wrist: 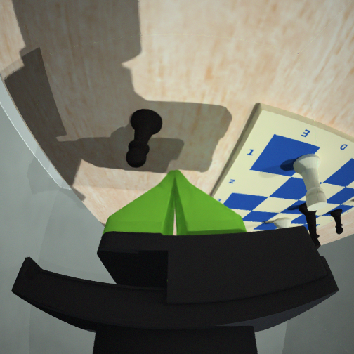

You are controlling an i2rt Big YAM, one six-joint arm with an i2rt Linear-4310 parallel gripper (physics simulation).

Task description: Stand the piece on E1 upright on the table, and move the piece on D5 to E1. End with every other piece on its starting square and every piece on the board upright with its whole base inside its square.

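Note:
My gripper (pixel 174 177) is shut and empty, its green fingertips together left of the board. A black piece (pixel 145 134) is on the table off the board, above and left of the fingertips in the view; it looks upright, wide base at the image top and head below. A white piece (pixel 310 177) stands upright on the board near the border of blue E1 (pixel 276 150) and cream D1. I cannot tell whether its base crosses that line. The D5 square cannot be made out.
The checkered board (pixel 252 122) lies at the right, partly out of view. Farther along it, a white piece (pixel 282 222) is partly hidden by my gripper, with a black piece (pixel 310 222) and another black piece (pixel 338 220) nearby. The table's edge curves along the left.

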